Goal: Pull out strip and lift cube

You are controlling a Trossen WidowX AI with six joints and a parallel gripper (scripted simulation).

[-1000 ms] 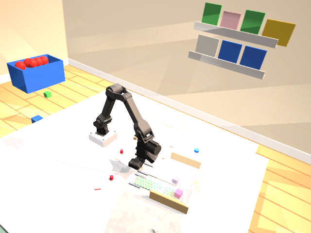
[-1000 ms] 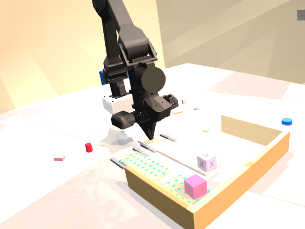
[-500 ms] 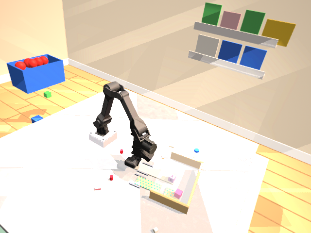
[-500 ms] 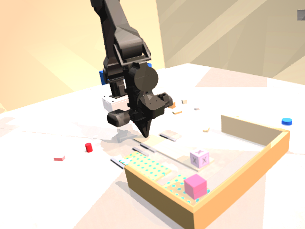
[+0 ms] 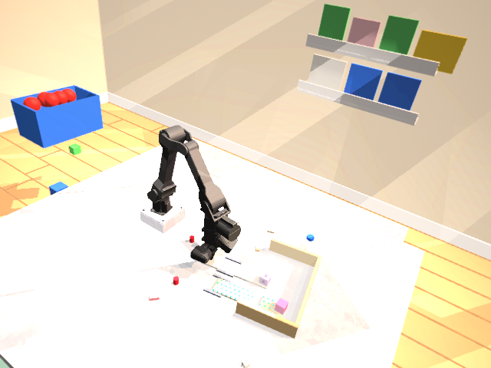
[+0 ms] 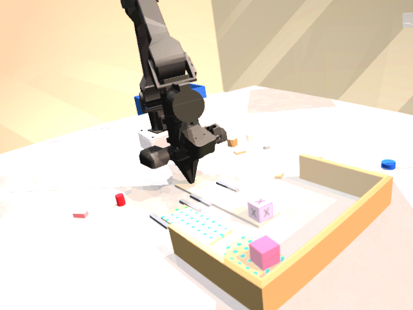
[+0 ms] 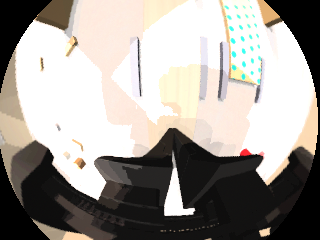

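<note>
Right now the pale cream strip is 10 cm ahead of my gripper tip. Round my gripper tip: blue disc: 28 cm ahead, 31 cm to the left; labelled cube: 21 cm ahead, 2 cm above; small orange cube: 10 cm behind, 21 cm to the left.
</note>
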